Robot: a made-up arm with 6 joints.
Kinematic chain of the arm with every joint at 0, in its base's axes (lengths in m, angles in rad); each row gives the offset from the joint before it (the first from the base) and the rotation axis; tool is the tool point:
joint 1: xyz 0 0 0.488 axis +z
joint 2: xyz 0.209 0 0 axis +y
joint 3: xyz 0 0 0.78 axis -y
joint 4: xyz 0 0 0.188 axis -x
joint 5: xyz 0.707 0 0 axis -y
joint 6: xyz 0.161 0 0 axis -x
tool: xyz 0 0 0
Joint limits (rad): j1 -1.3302..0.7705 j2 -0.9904..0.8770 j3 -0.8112..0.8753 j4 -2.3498..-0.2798 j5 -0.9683..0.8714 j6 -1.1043..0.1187
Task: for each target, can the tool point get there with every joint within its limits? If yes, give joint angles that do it. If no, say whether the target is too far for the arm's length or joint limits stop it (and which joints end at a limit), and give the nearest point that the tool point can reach.
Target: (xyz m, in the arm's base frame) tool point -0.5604 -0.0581 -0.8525
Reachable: no: joint limits stop it (at a limit: joint 1, joint 2, joint 3, joint 4) | nearest point 0.1268 -0.8204 0.1470 | short by 1.433 m
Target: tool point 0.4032 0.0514 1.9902
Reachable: yes | joints 0.1532 -0.3354 0.4715 -0.6608 0.1085 -0.1116
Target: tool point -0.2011 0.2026 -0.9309
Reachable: no: joint limits stop it (at a limit: joint 1, joint 2, joint 3) | nearest point 0.5648 0.5901 0.1371 | short by 1.370 m
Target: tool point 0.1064 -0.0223 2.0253
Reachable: yes | joints -0.5830 -0.4885 0.5435 -2.1438 -0.3000 -0.6911
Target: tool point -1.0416 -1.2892 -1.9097
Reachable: no: too far | nearest point 0.1377 -0.9118 0.1251 | short by 2.382 m
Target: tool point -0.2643 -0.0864 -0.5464
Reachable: no: joint limits stop it (at a limit: joint 1, joint 2, joint 3, joint 4) | nearest point 0.1259 -0.8200 0.1480 | short by 1.083 m
